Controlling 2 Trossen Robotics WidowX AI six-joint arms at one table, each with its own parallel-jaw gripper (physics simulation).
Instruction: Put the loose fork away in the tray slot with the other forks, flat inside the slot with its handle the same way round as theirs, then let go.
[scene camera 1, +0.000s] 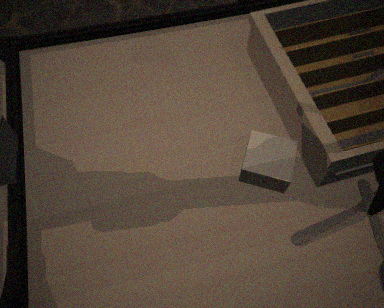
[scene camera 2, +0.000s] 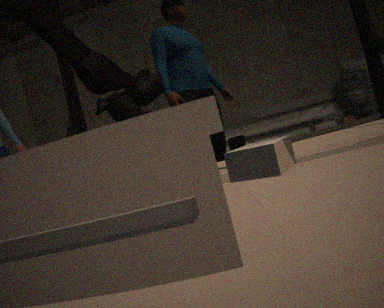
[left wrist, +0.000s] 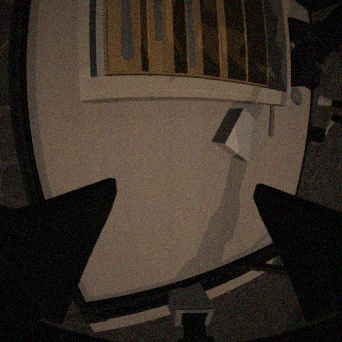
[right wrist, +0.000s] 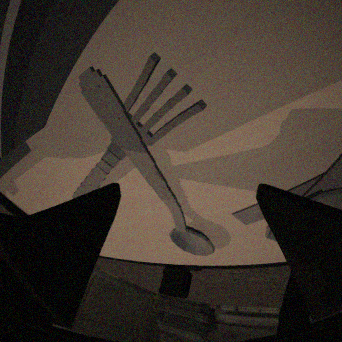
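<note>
In the right wrist view the loose fork (right wrist: 167, 102) lies with its four tines up and to the right; its ridged handle runs down-left, partly hidden by a finger. A spoon (right wrist: 150, 155) lies across it, bowl toward the bottom. My right gripper (right wrist: 189, 190) is open and empty, the spoon showing between its fingers. The slotted tray (scene camera 1: 295, 82) (scene camera 2: 100, 170) (left wrist: 175, 87) has wooden dividers. Grey handles (left wrist: 127, 30) lie in its slots, their ends toward the near wall in the left wrist view; their heads are out of view. My left gripper (left wrist: 186, 188) is open and empty.
A pale block (scene camera 1: 270, 155) (scene camera 2: 252, 162) (left wrist: 240, 132) stands beside the tray. A grey handle (scene camera 1: 330, 225) lies near the tray's corner; its other end is hidden. More utensils (right wrist: 247, 215) lie partly behind the right-hand finger. The right arm (scene camera 2: 100, 75) is at upper left.
</note>
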